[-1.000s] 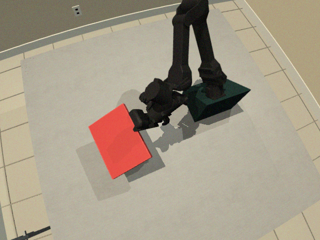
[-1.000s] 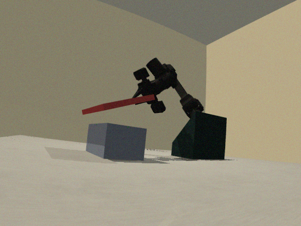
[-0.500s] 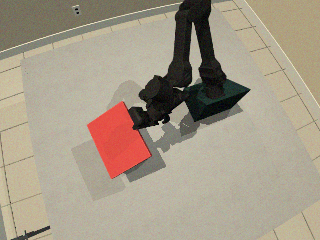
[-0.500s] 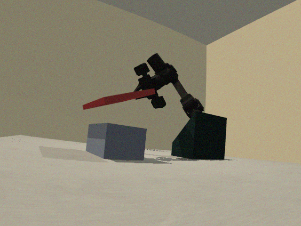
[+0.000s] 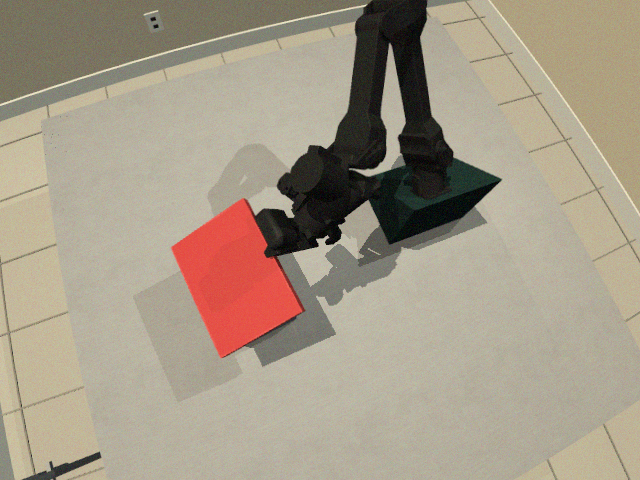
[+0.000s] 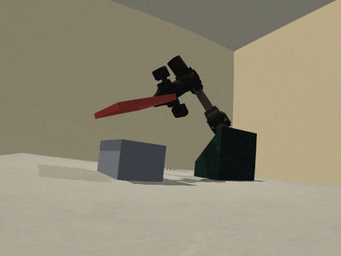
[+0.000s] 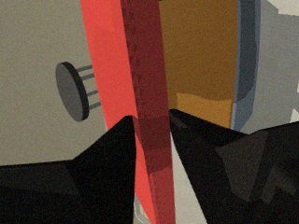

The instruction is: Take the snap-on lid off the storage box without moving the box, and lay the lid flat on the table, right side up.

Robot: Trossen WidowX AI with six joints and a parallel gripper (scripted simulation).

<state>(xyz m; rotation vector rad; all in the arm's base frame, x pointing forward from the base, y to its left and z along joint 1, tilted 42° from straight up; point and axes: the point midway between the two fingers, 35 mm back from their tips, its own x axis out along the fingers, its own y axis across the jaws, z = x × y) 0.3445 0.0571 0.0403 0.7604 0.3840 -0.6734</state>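
Now: gripper tip 80 mm short of the red lid, 10 mm to the right of it and 30 mm above it. Also, from my gripper tip: grey-blue storage box (60 mm ahead, 190 mm below).
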